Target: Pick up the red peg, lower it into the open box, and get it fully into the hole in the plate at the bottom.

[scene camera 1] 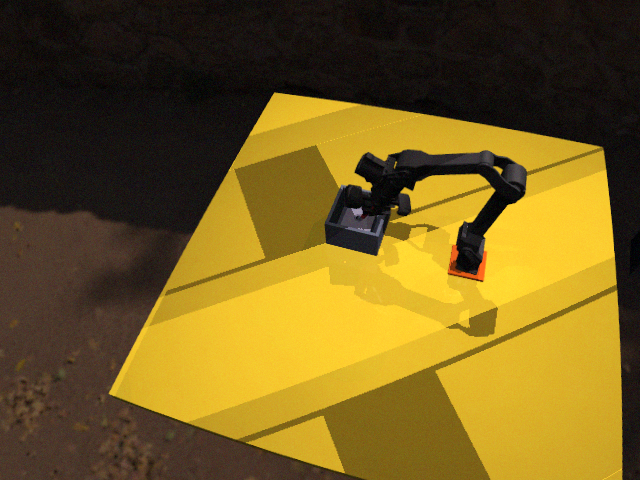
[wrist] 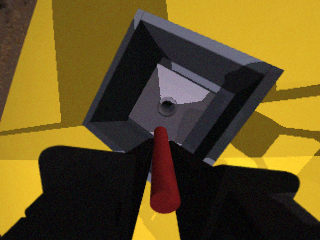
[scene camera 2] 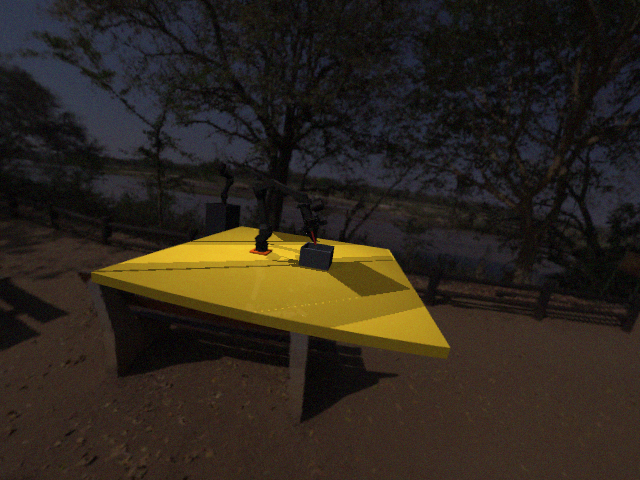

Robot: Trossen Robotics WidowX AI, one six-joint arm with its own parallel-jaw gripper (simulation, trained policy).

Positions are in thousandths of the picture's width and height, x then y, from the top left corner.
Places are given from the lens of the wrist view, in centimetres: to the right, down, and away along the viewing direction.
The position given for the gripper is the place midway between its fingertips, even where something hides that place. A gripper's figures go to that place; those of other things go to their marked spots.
gripper (wrist: 502, 602): 0, 2, 11
red peg (wrist: 514, 815): 0, 3, 5
grey box (wrist: 752, 344): 9, -4, 14
plate (wrist: 514, 369): 1, -4, 17
The marked spots on the red peg and the grey box are 15 cm apart.
